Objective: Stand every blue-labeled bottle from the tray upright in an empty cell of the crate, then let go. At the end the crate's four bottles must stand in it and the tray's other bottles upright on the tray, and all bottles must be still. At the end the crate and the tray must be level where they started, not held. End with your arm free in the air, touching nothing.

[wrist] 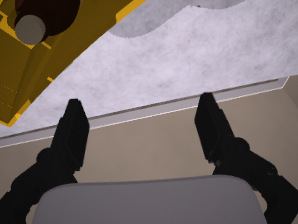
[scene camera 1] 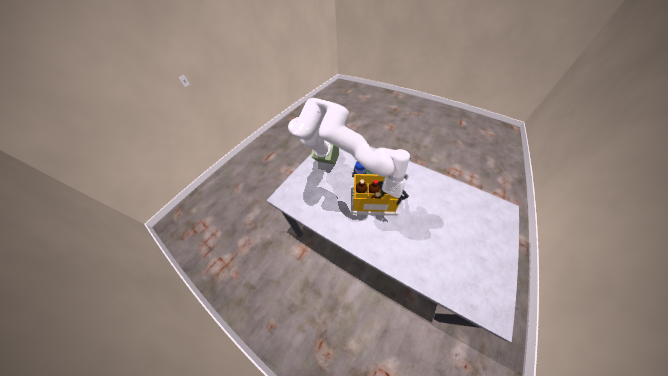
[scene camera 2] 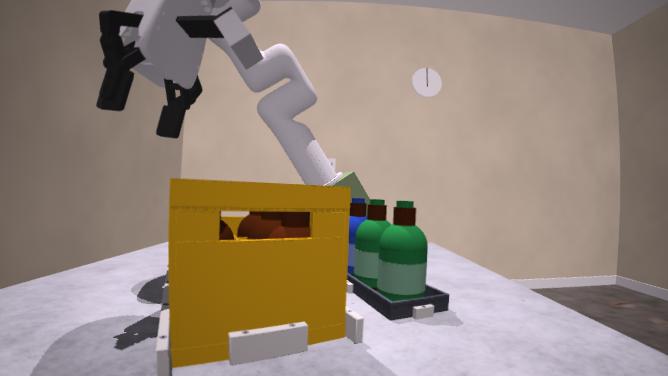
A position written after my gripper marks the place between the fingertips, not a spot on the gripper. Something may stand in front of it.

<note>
I see my gripper [scene camera 2: 141,124], a yellow crate [scene camera 2: 216,287] and a dark tray [scene camera 2: 393,310].
My gripper also shows in the wrist view [wrist: 141,109]. The wrist view does not show the dark tray: it is out of frame.
</note>
